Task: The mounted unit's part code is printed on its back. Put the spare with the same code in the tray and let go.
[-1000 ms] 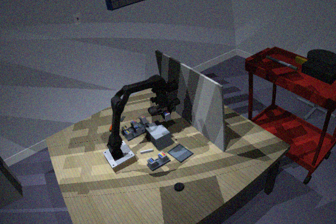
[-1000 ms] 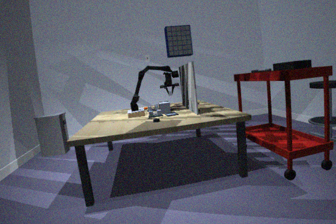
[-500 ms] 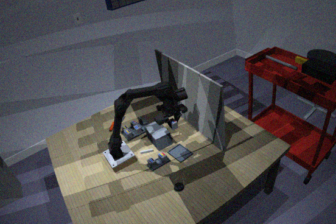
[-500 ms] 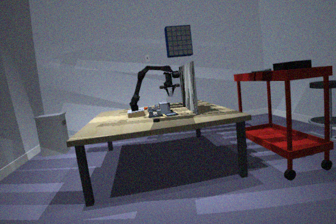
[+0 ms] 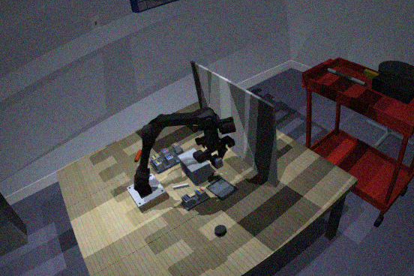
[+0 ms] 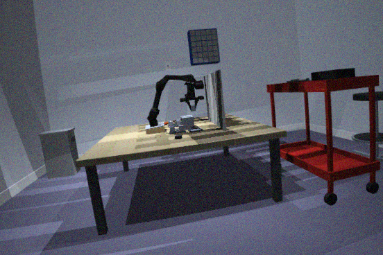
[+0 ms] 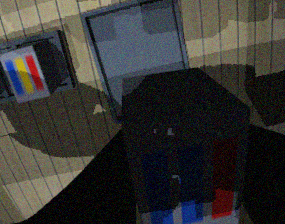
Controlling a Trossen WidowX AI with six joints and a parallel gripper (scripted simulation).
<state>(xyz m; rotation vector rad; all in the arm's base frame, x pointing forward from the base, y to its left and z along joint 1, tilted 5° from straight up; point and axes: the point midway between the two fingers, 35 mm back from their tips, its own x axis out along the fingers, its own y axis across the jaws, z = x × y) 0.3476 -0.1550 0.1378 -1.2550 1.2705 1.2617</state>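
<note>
Now: the dark-rimmed tray 160 mm below my gripper tip. Also, from my gripper tip: tall grey panel: 200 mm ahead, 180 mm to the left, 60 mm above; then dark spare block: 20 mm above; then grey mounted unit: 190 mm to the left, 120 mm below, 50 mm behind.
</note>
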